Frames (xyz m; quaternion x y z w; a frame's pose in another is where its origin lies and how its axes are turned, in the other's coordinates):
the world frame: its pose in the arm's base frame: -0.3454 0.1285 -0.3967 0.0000 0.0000 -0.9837 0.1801
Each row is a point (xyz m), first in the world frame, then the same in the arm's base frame.
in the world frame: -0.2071 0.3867 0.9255
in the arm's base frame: -0.0147 -0.1597 0.5288
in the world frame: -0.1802 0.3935 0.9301
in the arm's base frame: -0.0375 -0.1756 0.5334
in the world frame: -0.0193 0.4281 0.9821
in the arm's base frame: -0.1757 -0.2650 0.5854
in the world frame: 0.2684 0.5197 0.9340
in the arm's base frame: -0.4123 -0.4526 0.5373
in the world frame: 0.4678 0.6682 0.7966
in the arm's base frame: -0.5461 -0.6621 0.3999
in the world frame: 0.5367 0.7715 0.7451
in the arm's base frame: -0.5739 -0.7831 0.3484
